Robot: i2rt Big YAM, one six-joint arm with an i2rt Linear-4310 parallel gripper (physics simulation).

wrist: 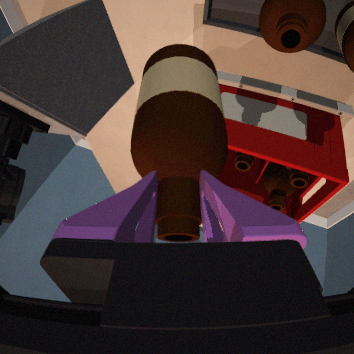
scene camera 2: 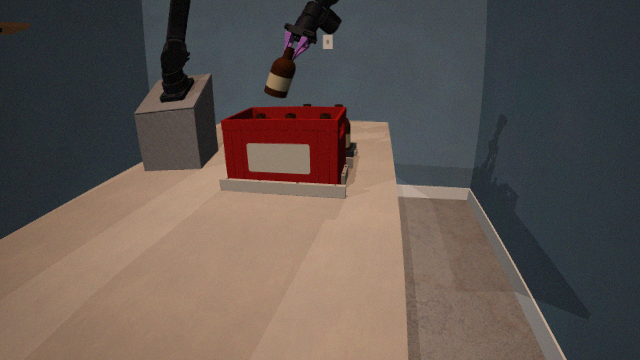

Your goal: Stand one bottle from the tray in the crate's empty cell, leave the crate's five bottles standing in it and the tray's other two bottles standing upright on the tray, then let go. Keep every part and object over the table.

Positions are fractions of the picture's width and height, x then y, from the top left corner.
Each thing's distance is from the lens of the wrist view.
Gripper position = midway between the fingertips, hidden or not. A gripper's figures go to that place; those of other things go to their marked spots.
gripper (wrist: 0.50, 0.50): 0.13 m
brown bottle (wrist: 0.50, 0.37): 0.12 m
